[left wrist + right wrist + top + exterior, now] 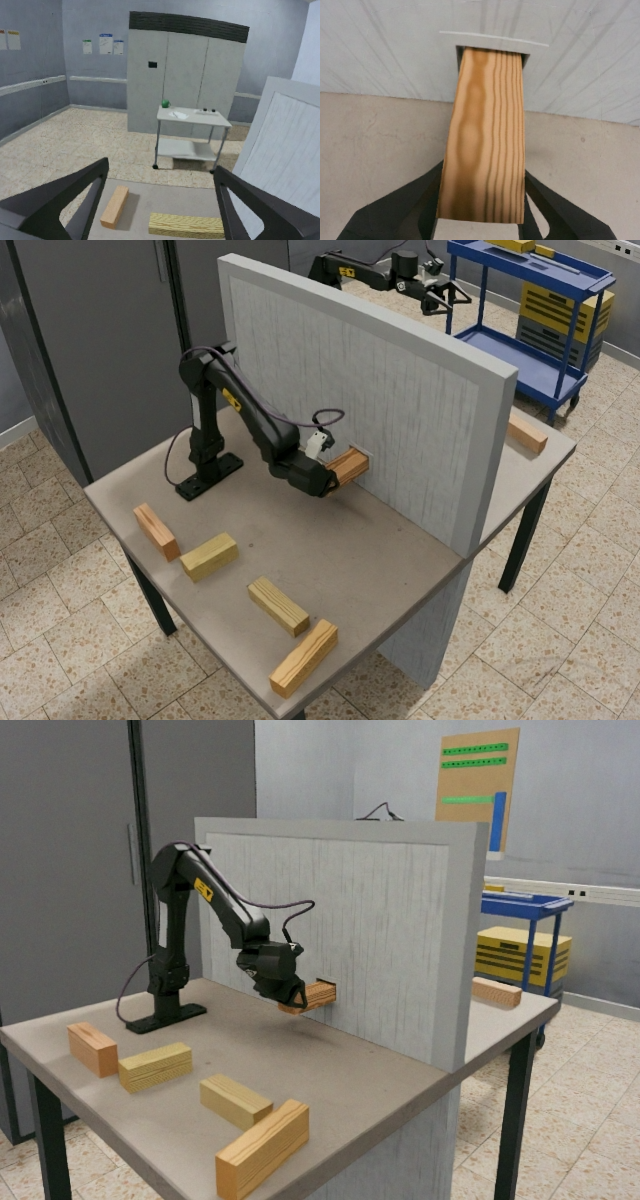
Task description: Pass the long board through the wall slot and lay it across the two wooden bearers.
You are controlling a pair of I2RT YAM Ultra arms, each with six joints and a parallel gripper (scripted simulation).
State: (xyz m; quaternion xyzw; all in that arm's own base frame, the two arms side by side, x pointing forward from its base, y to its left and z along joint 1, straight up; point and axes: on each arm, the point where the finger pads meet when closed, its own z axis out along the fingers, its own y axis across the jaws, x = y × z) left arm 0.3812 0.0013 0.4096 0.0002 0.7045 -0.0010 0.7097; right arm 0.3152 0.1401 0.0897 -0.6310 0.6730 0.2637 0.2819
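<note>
The long board is 50 mm behind my left hand, 320 mm to the right of it and 320 mm below it. Also, from my left hand: yellow bearer: 140 mm ahead, 130 mm to the right, 390 mm below.
</note>
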